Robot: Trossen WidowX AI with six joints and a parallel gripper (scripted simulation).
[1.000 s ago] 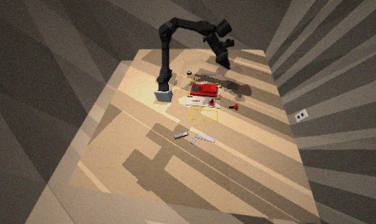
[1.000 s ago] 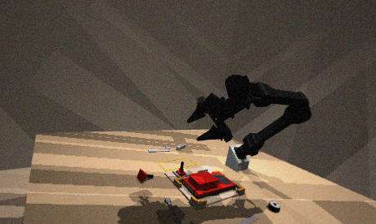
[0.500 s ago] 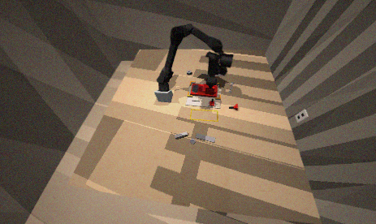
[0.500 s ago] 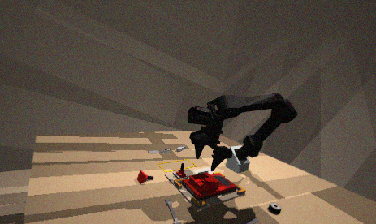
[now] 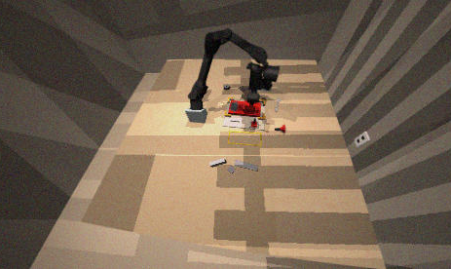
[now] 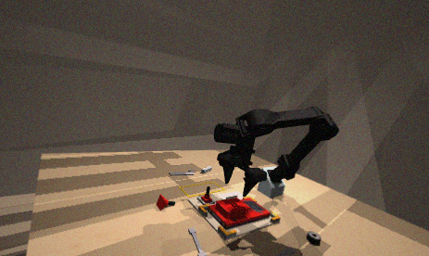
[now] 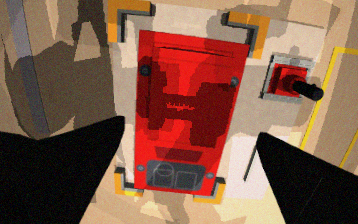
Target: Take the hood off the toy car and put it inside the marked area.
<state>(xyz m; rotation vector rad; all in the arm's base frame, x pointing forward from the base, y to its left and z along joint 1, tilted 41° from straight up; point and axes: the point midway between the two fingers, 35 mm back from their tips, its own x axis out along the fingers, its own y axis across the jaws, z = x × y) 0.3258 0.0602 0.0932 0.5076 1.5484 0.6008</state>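
The hood lies 60 mm below my gripper tip. The rest, counted from my gripper tip: black wheel: 200 mm behind, 190 mm to the left, 90 mm below.
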